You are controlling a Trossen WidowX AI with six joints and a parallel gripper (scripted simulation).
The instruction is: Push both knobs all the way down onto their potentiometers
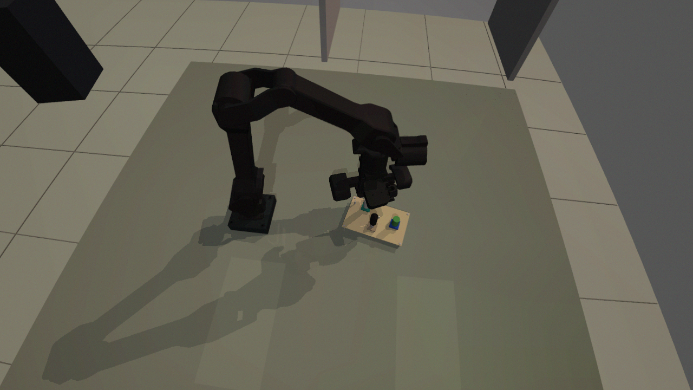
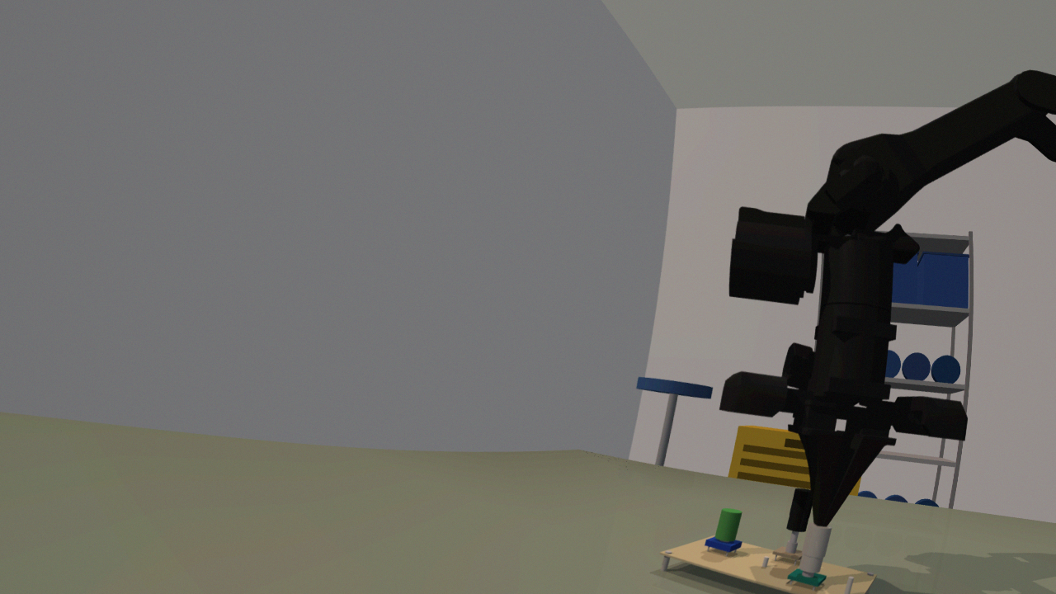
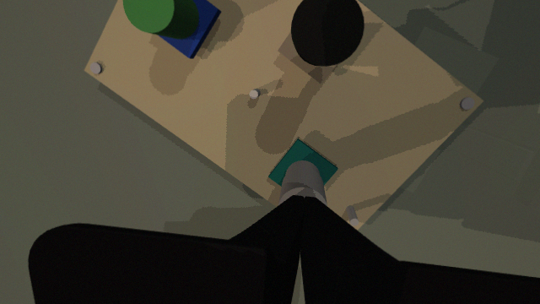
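The white knob is 2 cm below my gripper tip. Also, from my gripper tip: black knob (6 cm to the right, 1 cm ahead).
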